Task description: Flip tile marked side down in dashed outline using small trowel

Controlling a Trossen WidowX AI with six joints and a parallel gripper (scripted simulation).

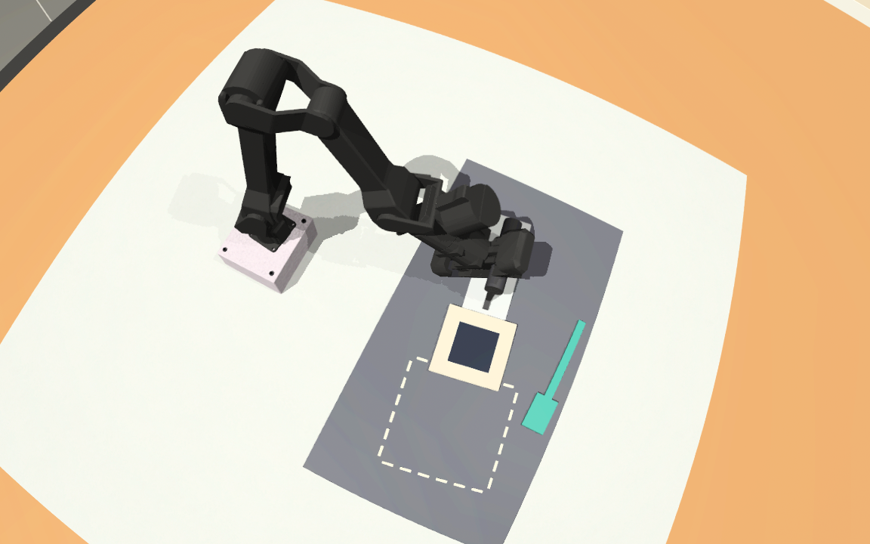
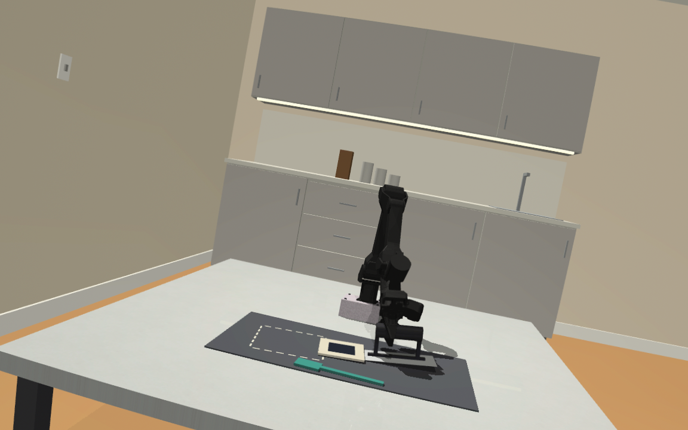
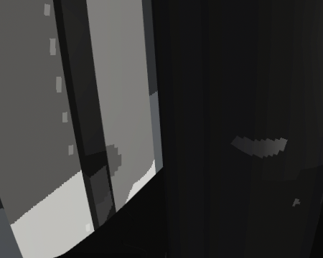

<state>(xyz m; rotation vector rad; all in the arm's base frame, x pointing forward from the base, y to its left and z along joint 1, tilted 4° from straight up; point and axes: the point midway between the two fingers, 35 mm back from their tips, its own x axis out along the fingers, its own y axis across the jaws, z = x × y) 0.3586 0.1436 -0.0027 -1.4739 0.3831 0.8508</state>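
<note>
The cream tile is 10 mm ahead of my gripper tip, 120 mm to the right of it and 50 mm below it. Also, from my gripper tip: black-handled float: 20 mm behind, 10 mm to the right, 10 mm below; teal long-handled tool: 160 mm ahead, 110 mm to the right, 50 mm below; dark mat: 10 mm ahead, 100 mm to the right, 80 mm below.
</note>
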